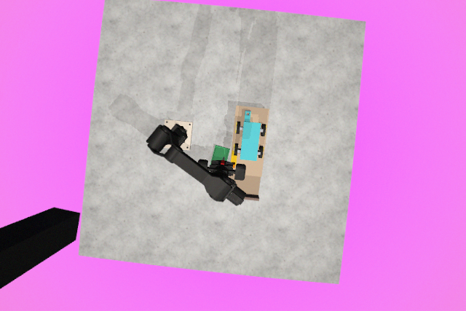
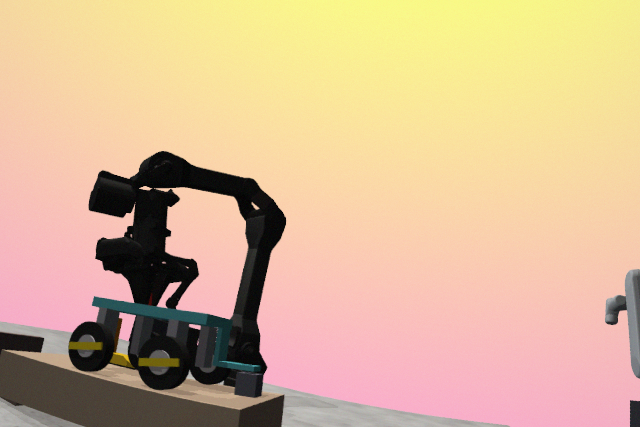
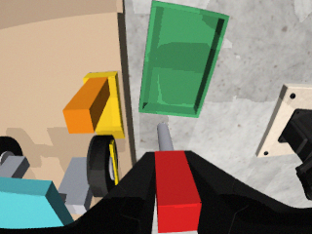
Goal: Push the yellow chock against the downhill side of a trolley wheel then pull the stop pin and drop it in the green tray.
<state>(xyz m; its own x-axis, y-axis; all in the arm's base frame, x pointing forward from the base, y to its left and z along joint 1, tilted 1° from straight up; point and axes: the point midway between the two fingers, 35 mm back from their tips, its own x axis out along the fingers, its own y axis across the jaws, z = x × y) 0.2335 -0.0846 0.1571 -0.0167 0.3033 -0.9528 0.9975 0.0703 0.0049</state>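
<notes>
My gripper tip is right at the red-headed stop pin. Round my gripper tip: yellow chock (4 cm ahead, 1 cm to the left, 5 cm below); green tray (2 cm behind, 14 cm below); trolley (10 cm ahead, 11 cm to the left, 2 cm below).
</notes>
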